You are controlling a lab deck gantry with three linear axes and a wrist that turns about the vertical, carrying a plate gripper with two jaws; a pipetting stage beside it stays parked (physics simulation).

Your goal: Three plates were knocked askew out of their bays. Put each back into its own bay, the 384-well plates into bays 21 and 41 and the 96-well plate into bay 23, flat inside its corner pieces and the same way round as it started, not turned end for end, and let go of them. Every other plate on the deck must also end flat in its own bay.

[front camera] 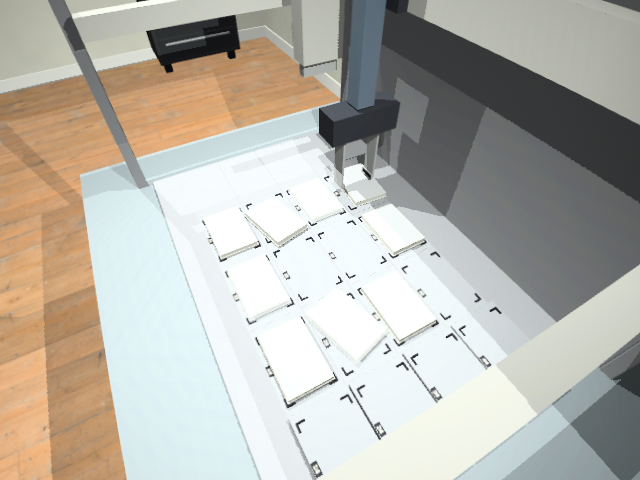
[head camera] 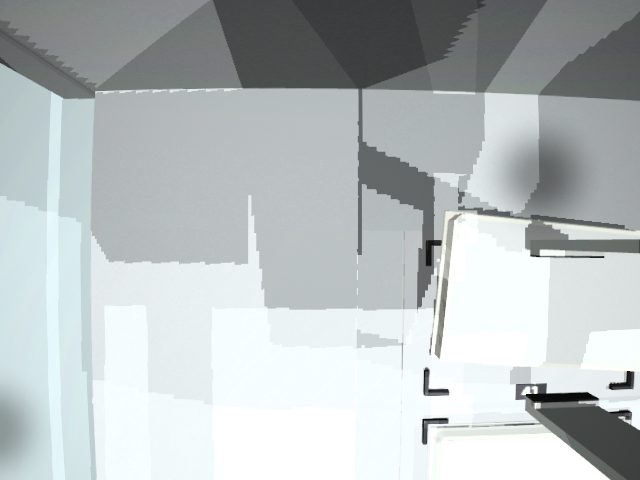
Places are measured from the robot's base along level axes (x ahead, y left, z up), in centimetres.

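Pixels of known places: gripper, fingertip midpoint: (front camera: pixel 353 179) (head camera: pixel 559 325); robot's base, origin of the base link: (front camera: pixel 203 221).
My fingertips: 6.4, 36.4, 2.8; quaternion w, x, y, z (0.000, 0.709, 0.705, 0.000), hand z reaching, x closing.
Observation:
For each thing: its top centre in the pictures, then the offset to it from my fingertips, as dx, dy, dz. "*": a spot on its surface instead.
- pale 384-well plate, middle of its top: (head camera: pixel 555 296) (front camera: pixel 359 181) +0.3, +1.5, -1.0
- bay 21, surface spot: (front camera: pixel 276 221) * +3.1, -22.2, -1.1
- bay 23, surface spot: (front camera: pixel 346 326) * +32.5, -21.8, -1.2
- bay 31, surface spot: (head camera: pixel 491 457) * -3.0, -7.9, -1.3
- bay 11, surface spot: (front camera: pixel 231 232) * +1.3, -32.1, -1.3
- bay 12, surface spot: (front camera: pixel 260 288) * +17.7, -32.1, -1.3
- bay 13, surface spot: (front camera: pixel 295 360) * +33.7, -32.4, -1.3
- bay 33, surface spot: (front camera: pixel 398 305) * +33.4, -11.0, -1.3
- bay 42, surface spot: (front camera: pixel 392 228) * +17.1, -0.5, -1.3
My gripper (front camera: pixel 354 180) (head camera: pixel 564 324) is open above the plate at bay 41. This pale 384-well plate (front camera: pixel 366 191) (head camera: pixel 496 304) is turned askew and reaches over the bay's back edge. In the head view, one jaw tip overlaps the plate's top and the other stands in front of it, beside the 41 label. How high the tips stand above the plate is hard to tell. The 384-well plate at bay 21 (front camera: pixel 276 221) lies askew in the back row. The 96-well plate at bay 23 (front camera: pixel 346 326) lies askew between two straight plates.
The plate in bay 31 (front camera: pixel 316 198) (head camera: pixel 491 457) lies straight beside bay 41. Straight plates also stand at bay 11 (front camera: pixel 231 232), bay 12 (front camera: pixel 260 288), bay 13 (front camera: pixel 295 360), bay 33 (front camera: pixel 398 305) and bay 42 (front camera: pixel 392 228). A dark wall (front camera: pixel 465 170) rises at the right.

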